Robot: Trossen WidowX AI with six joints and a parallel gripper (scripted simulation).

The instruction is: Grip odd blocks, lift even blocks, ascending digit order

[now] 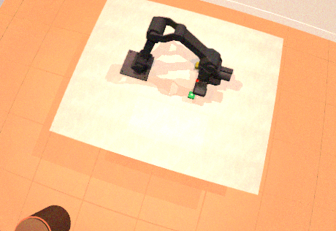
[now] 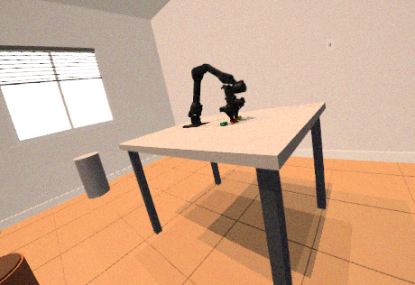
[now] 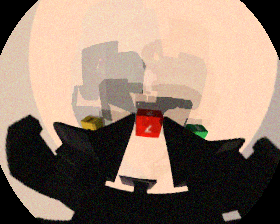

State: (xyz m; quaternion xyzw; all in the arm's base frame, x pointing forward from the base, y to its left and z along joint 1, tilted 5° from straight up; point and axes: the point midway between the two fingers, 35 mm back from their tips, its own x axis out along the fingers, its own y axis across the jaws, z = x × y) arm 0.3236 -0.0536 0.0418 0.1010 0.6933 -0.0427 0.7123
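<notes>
Now: gripper tip 10 mm past the red block. Also, from my gripper tip: yellow block 10 mm behind, 100 mm to the left; green block 40 mm behind, 70 mm to the right.
</notes>
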